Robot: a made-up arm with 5 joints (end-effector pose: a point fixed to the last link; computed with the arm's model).
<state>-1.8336 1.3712 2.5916 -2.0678 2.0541</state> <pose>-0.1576 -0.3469 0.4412 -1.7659 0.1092 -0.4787</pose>
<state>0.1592 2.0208 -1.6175 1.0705 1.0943</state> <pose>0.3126 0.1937 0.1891 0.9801 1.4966 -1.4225</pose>
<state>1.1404 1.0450 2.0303 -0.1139 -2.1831</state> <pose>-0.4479 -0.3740 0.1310 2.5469 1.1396 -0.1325</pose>
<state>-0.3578 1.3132 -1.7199 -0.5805 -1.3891</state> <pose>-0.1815 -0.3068 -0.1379 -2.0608 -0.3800 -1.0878</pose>
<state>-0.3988 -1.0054 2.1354 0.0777 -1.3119</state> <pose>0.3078 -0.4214 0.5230 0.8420 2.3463 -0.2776</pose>
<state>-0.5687 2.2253 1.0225 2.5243 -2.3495</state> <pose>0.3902 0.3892 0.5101 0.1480 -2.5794 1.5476</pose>
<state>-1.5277 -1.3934 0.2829 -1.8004 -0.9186</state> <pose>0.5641 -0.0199 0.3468 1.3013 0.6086 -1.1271</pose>
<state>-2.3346 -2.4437 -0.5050 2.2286 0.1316</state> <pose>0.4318 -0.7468 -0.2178 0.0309 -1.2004 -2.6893</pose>
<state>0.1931 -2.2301 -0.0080 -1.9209 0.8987</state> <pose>-0.2449 -0.0798 0.4022 -1.3506 1.9439 -1.8719</pose>
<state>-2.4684 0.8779 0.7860 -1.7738 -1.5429</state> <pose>0.4978 -0.3591 -0.4688 -1.0970 -0.6306 -1.5482</pose>
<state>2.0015 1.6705 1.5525 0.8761 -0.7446</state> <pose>-0.4394 0.2473 -0.2744 2.1604 -1.1734 0.8727</pose>
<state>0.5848 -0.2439 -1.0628 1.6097 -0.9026</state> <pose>-0.4456 0.0436 -0.3143 -1.0770 0.4511 -1.6712</pose>
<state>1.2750 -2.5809 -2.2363 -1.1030 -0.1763</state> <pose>0.1336 0.0670 0.1162 0.5410 1.0119 -1.0226</pose>
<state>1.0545 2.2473 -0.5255 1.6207 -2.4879</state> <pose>0.1569 0.0930 0.4460 0.1683 -2.4989 1.1755</pose>
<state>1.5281 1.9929 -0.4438 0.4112 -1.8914</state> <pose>0.1146 -0.1745 0.2776 -1.3218 -1.2173 2.2381</pose>
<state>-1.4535 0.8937 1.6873 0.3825 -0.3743</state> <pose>0.4564 0.0230 0.5083 0.9025 0.8604 -1.6833</pose>
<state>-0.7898 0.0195 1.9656 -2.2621 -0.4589</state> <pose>0.3035 -0.7798 0.2584 0.3264 -1.0067 -2.5132</pose>
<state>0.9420 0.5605 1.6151 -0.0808 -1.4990</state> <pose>-0.4854 -0.2272 0.3433 2.1457 0.2959 -0.6060</pose>
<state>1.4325 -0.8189 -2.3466 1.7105 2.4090</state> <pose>-0.0658 -0.5196 -0.3284 -0.7127 0.0629 0.1490</pose>
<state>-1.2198 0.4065 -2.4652 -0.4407 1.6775</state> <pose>0.1172 -0.2646 0.2709 0.5960 -1.8406 -1.5642</pose>
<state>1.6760 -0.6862 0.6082 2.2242 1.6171</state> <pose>-0.5345 -0.7147 -0.0849 -0.0781 1.2863 1.7231</pose>
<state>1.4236 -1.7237 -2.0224 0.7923 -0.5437</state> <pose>0.2713 -0.6157 0.2361 -1.2000 -2.6210 -1.0322</pose>
